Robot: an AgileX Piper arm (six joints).
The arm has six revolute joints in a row. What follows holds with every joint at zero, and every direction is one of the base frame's. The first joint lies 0.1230 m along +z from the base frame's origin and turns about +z. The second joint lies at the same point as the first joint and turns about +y. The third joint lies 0.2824 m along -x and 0.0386 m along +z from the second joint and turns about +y. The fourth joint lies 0.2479 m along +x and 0.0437 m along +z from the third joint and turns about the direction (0.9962, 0, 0.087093). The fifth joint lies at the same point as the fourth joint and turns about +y. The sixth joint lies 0.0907 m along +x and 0.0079 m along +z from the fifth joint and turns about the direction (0.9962, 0, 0.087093). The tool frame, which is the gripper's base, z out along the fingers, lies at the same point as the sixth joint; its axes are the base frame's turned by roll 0.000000, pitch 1.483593 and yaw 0.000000 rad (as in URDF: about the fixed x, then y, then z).
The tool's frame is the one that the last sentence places.
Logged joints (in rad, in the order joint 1, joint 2, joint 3, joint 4, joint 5, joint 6), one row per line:
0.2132 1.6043 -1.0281 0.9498 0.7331 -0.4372
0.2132 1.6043 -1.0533 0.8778 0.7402 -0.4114
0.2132 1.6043 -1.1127 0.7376 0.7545 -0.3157
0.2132 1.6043 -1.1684 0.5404 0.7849 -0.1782
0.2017 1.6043 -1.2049 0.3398 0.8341 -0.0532
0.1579 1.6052 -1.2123 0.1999 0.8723 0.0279
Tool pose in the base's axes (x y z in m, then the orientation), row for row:
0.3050 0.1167 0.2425 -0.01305 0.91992 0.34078 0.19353
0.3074 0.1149 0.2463 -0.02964 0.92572 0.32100 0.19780
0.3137 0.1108 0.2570 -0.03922 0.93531 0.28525 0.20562
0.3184 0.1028 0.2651 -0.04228 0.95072 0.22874 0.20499
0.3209 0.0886 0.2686 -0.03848 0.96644 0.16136 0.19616
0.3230 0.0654 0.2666 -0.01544 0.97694 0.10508 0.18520
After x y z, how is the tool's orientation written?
As a quaternion, x y z w.
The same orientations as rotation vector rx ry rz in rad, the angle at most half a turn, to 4 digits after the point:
-0.0366 2.5805 0.9559
-0.0830 2.5908 0.8984
-0.1093 2.6067 0.7950
-0.1179 2.6505 0.6377
-0.1078 2.7071 0.4520
-0.0435 2.7528 0.2961

